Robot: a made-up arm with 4 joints.
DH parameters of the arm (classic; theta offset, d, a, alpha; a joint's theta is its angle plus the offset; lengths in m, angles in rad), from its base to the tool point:
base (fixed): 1.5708 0.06 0 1.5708
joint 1: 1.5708 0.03 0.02 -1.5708
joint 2: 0 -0.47 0.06 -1.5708
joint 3: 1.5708 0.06 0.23 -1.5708
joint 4: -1.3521 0 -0.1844 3.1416
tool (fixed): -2.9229 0.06 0 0
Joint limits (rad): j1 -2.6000..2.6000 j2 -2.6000..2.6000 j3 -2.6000..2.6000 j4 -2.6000..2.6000
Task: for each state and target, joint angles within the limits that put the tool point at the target. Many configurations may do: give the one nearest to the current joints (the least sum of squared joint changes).
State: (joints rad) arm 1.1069 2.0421 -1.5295 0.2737
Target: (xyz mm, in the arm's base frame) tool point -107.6 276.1 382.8
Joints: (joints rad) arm 0.9677 2.2978 -1.4182 0.7568
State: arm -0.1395 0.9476 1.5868 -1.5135
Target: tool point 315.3 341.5 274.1
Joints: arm 0.3177 1.5519 1.9668 -0.9099
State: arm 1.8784 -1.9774 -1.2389 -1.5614
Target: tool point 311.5 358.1 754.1
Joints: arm 1.3651 -2.3018 -0.6736 -1.5576
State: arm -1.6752 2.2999 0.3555 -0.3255
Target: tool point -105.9 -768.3 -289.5
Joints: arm -2.6000 2.5408 -0.1412 -1.1758
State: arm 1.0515 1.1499 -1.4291 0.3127
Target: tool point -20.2 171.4 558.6
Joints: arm 0.7393 0.6577 -1.2217 0.2716
